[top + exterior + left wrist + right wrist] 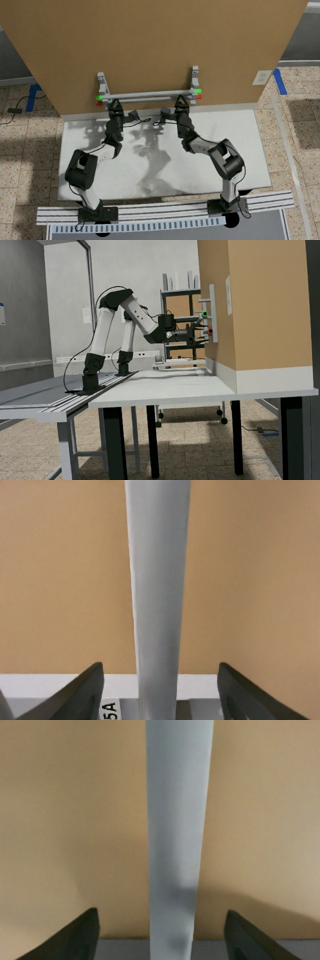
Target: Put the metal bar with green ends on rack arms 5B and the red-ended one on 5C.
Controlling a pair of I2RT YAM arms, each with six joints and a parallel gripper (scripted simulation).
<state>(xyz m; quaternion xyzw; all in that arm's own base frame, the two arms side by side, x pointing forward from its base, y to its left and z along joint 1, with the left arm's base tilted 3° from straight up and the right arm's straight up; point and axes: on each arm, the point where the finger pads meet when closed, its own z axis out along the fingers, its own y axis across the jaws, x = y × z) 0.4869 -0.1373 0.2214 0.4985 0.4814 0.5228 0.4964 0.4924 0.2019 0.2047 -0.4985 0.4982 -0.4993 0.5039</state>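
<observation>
The green-ended bar lies 1 cm behind my left hand, 16 cm to the right of it and 8 cm above it. Round my left hand: brown wall (15 cm ahead, 20 cm to the right, 24 cm above); then outlet plate (4 cm ahead, 71 cm to the right, 9 cm above); then red-ended bar (15 cm to the right).
</observation>
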